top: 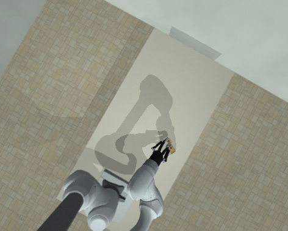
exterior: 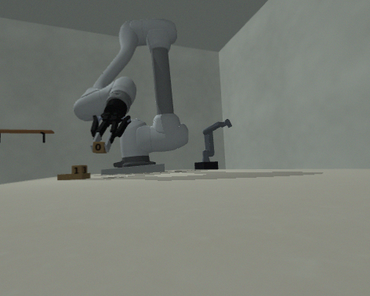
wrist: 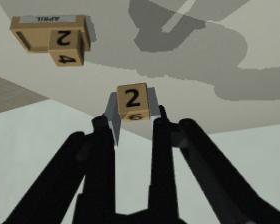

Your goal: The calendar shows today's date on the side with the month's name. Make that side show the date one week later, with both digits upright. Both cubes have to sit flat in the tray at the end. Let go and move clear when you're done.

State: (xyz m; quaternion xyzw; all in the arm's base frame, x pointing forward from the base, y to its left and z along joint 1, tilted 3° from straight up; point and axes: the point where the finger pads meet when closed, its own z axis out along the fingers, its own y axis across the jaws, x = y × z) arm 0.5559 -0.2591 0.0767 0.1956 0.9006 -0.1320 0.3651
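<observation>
Now: hand 100 mm above the tray, 80 mm to the left of it and 50 mm past it. From my hand the other things lie so: wooden cube (20 mm below, 20 mm ahead, 10 mm to the right).
</observation>
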